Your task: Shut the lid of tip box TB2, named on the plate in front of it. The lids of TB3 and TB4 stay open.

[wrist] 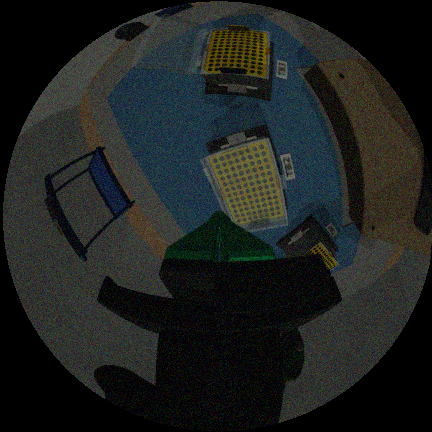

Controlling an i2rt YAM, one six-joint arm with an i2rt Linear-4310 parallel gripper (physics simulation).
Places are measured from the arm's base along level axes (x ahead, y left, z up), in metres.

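Pixels of known places: gripper, fingertip midpoint: (pixel 218 216).
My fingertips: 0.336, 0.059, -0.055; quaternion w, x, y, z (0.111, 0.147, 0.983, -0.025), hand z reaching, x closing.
Behind a point stands the place of what it marks, as x, y, z.
Tip box TB2 (pixel 247 182) @(0.313, 0.053, -0.116) is in the middle of the wrist view, with its name plate (pixel 287 166) @(0.248, 0.061, -0.191) on its right. Its clear lid (pixel 270 224) @(0.292, 0.119, -0.116) lies over the yellow tip rack, which looks pale through it; I cannot tell if it sits fully flush. My gripper (pixel 218 216) @(0.336, 0.059, -0.056) is shut and empty, its green fingertips in front of the box's lower left corner. Tip box TB3 (pixel 237 52) @(0.271, -0.135, -0.135), with its plate (pixel 282 69) @(0.205, -0.120, -0.191), is at the top, its clear lid (pixel 199 50) @(0.316, -0.154, -0.125) open at the left. Tip box TB4 (pixel 310 237) @(0.211, 0.194, -0.157) is at the lower right, partly hidden by the gripper; its lid cannot be made out.
The boxes stand on a blue mat (pixel 155 130) @(0.462, -0.069, -0.192). A tan block (pixel 382 165) @(0.097, 0.035, -0.098) with a dark side runs along the right. A dark wire frame with a blue panel (pixel 111 182) is at the left, beyond the table's edge. A dark round object (pixel 131 31) is at the top left.
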